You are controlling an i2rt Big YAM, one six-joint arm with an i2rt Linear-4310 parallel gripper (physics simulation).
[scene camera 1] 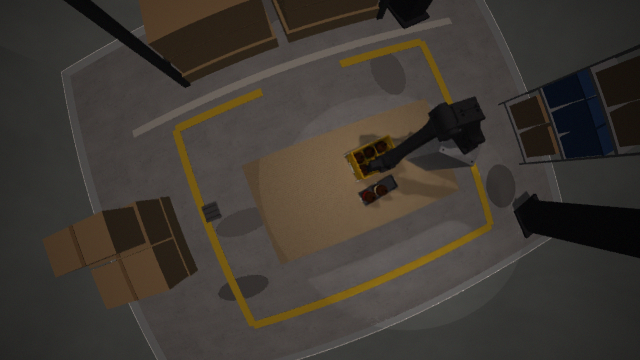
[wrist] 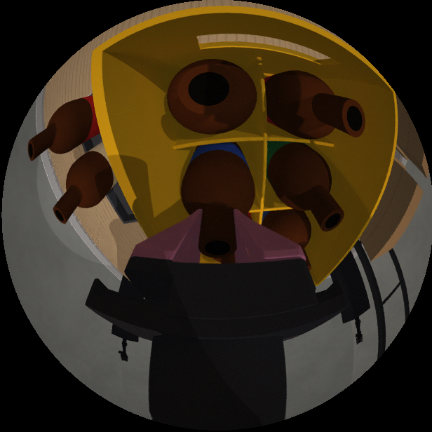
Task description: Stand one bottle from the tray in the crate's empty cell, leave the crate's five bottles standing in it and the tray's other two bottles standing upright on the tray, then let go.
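Places are measured from the arm's base along level axes (x ahead, y left, z up), in metres.
Where they show: arm's base at its link origin: [scene camera 1: 463, 142].
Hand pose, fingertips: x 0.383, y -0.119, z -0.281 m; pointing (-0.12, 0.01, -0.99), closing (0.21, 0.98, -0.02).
Each offset is from my fingertips to the top centre of the thing. "*": to the spot under its first point. Level surfaces: height alone.
My gripper [scene camera 1: 377, 166] [wrist: 217, 214] is shut on the neck of a brown bottle with a blue label [wrist: 218, 185]. The bottle is upright over or in the middle cell on the tray's side of the yellow crate @(* dx -0.137, dy -0.096, dz +0.037 m) [scene camera 1: 390, 139] [wrist: 97, 95]; whether its base touches the floor is hidden. In the wrist view, crate bottles stand at the far left [wrist: 212, 95], far right [wrist: 300, 105], middle right [wrist: 300, 175] and near right [wrist: 287, 230]. The near left cell is mostly hidden by the gripper. A red-labelled bottle @(dx +0.150, dy +0.161, dz +0.023 m) [scene camera 1: 369, 196] [wrist: 75, 125] and another bottle @(dx +0.060, dy +0.166, dz +0.023 m) [scene camera 1: 381, 190] [wrist: 90, 180] stand on the tray @(* dx -0.053, dy +0.182, dz -0.132 m) [scene camera 1: 391, 183] [wrist: 120, 202].
The crate and tray rest side by side on a wooden board @(dz -0.136 m) [scene camera 1: 300, 200]. The arm [scene camera 1: 412, 142] reaches over the crate from the right in the scene view. Thin yellow dividers [wrist: 264, 175] separate the cells. Shelves [scene camera 1: 512, 125] and cardboard boxes [scene camera 1: 100, 240] stand farther away.
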